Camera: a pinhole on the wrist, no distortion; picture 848 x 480 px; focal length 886.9 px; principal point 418.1 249.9 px. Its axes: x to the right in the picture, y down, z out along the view. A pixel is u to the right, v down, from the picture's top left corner.
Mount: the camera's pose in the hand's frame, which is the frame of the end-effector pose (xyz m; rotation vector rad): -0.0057 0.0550 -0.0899 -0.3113 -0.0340 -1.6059
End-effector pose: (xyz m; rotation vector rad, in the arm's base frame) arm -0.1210 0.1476 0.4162 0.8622 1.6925 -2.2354
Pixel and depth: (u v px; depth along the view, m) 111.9 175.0 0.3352
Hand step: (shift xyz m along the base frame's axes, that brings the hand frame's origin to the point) 0.0265 -0.2686 -0.1751
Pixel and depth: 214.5 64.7 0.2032
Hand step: 0.0470 -0.1437 -0.0953
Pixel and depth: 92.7 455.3 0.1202
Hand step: 0.0206 -0.0415 -0.1214
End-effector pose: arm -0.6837 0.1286 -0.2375 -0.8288 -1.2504 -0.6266
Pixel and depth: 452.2 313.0 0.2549
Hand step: 0.0045 0.1842 0.0523
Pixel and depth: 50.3 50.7 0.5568
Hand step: 0.0862 0.5719 -0.0602
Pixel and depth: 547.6 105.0 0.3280
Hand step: -0.0727 0.2473 0.0078
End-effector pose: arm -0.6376 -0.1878 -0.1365 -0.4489 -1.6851 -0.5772
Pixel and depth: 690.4 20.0 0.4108
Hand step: -0.2534 0.2317 -0.0850
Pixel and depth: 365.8 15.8 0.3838
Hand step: -0.1259 0.3071 -0.0548
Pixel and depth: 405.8 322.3 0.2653
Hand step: -0.0719 0.1857 0.0542
